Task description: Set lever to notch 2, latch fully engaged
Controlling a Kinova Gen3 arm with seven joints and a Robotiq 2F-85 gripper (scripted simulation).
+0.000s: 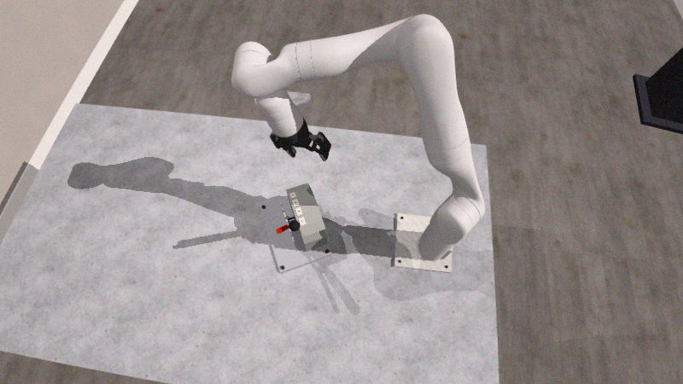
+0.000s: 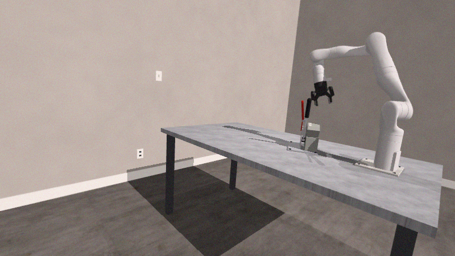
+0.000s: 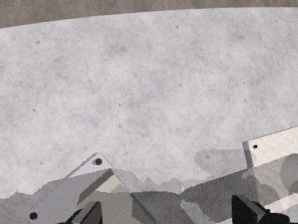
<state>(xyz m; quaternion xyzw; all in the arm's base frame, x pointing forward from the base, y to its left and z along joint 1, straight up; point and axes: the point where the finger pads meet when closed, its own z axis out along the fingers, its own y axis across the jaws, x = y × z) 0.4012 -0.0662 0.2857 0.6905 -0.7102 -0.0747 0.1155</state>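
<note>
Right now my hand is 2 cm short of the red bar, 17 cm to the right of it and 11 cm above it.
</note>
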